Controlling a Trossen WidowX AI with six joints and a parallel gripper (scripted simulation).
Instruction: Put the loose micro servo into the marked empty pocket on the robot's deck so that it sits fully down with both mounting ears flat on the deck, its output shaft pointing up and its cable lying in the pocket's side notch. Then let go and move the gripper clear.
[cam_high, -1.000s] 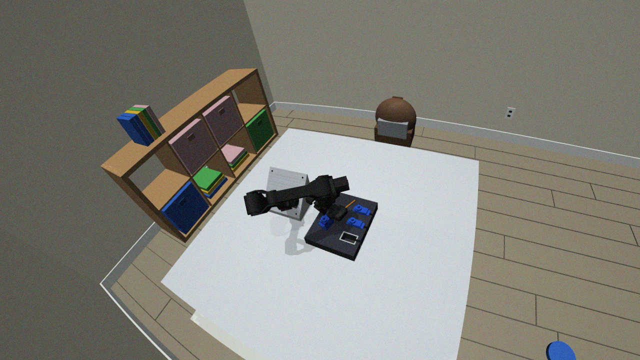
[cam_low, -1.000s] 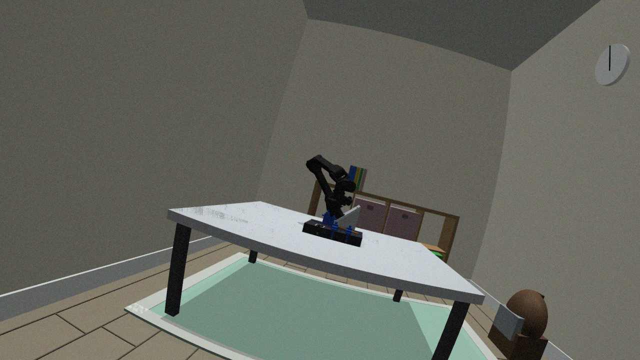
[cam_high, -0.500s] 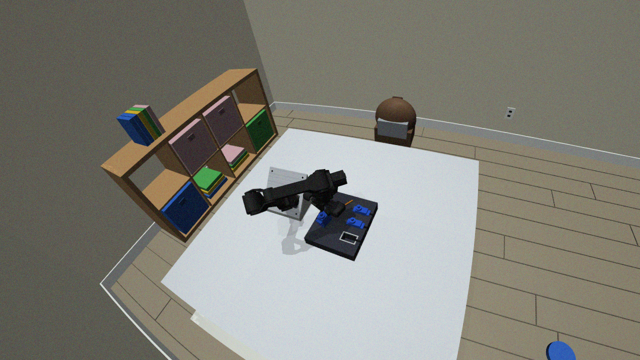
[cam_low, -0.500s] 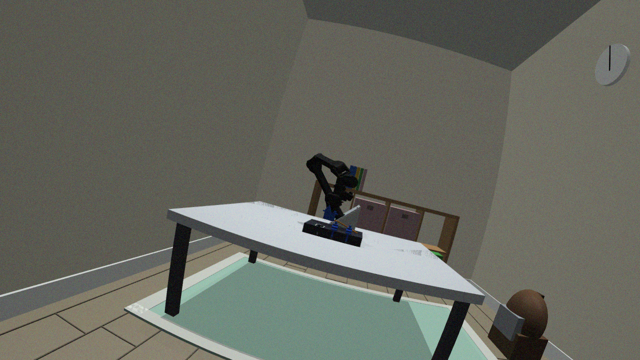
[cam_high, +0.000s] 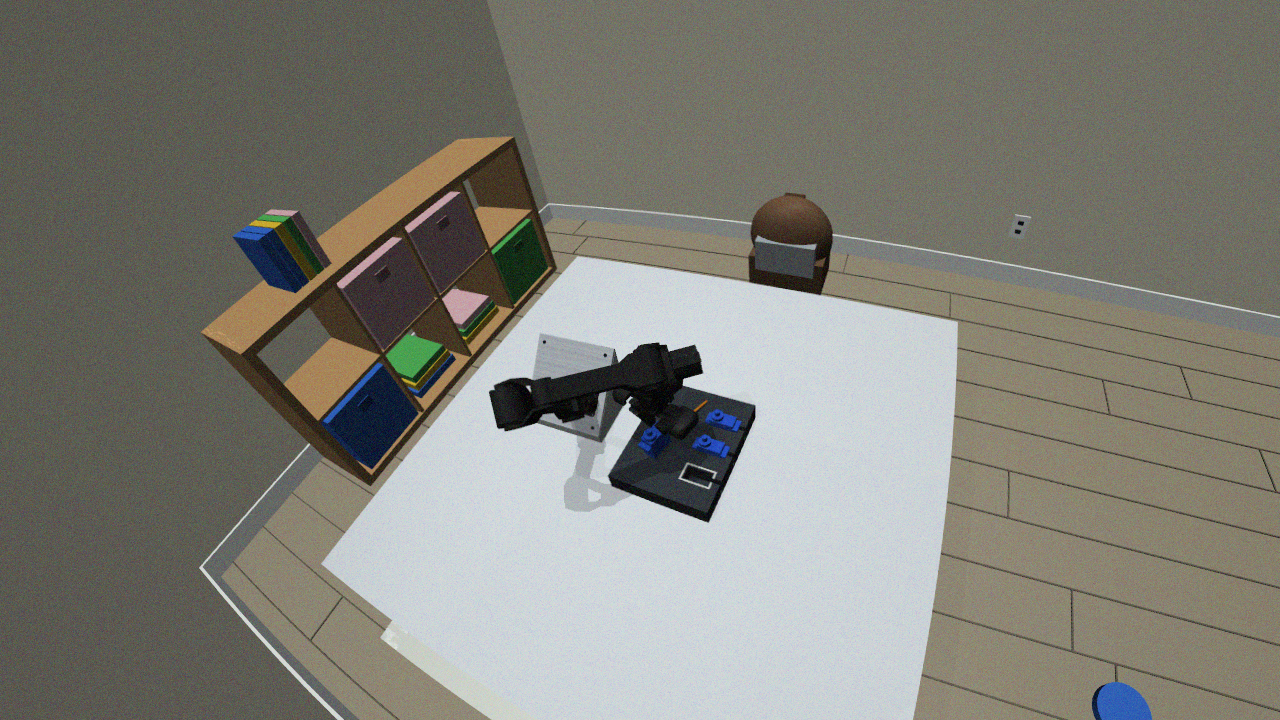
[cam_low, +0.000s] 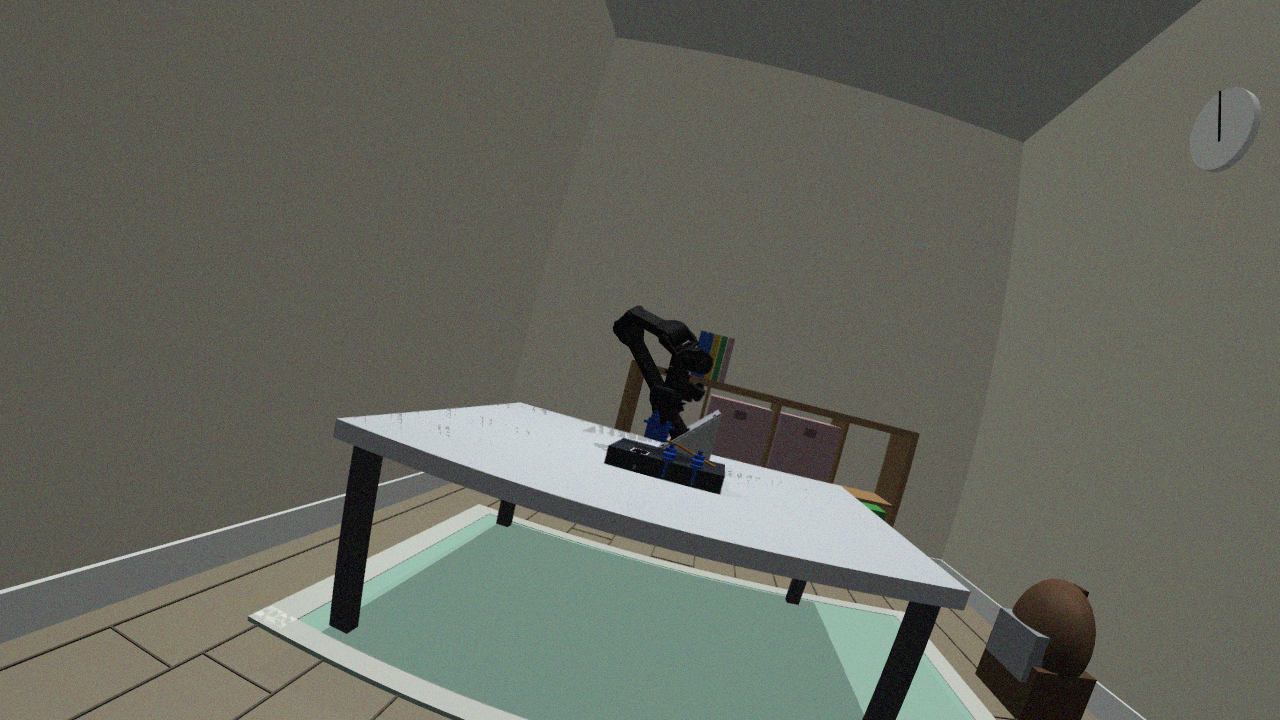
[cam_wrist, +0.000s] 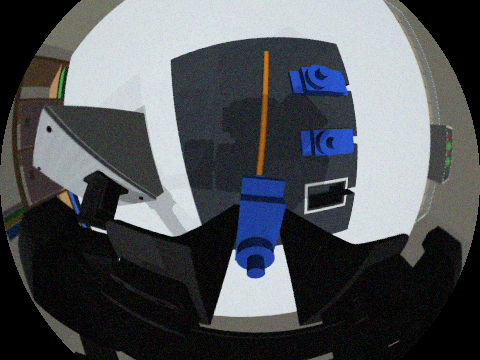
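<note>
The dark deck lies 10 mm behind my gripper tip, 40 mm to the left of it and 100 mm below it.
</note>
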